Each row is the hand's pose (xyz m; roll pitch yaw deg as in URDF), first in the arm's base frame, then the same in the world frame.
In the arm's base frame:
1: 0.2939 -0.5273 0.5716 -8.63 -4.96 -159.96
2: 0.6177 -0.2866 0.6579 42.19 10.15 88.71
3: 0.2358 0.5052 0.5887 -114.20 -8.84 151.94
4: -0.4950 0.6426 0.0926 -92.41 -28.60 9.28
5: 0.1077 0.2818 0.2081 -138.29 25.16 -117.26
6: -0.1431 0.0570 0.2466 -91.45 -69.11 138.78
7: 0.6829 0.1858 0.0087 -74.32 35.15 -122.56
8: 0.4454 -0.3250 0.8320 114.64 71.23 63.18
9: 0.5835 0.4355 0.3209 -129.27 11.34 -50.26
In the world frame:
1: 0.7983 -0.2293 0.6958 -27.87 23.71 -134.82
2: 0.9502 0.0220 0.9857 21.75 -17.53 118.48
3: 0.2330 0.5077 1.1508 -147.95 -2.02 -176.36
4: -0.4215 0.6143 0.5513 -56.36 -49.13 14.24
5: 0.2677 0.5055 0.6926 -127.18 58.51 -81.11
6: 0.1597 0.2238 0.5380 -156.52 -51.72 -134.21
7: 0.8296 0.7584 0.6824 -66.41 69.13 -87.62
8: 0.8051 -0.1673 1.0533 107.07 37.20 85.16
9: 0.5916 0.7337 1.0177 -94.33 16.49 -13.19

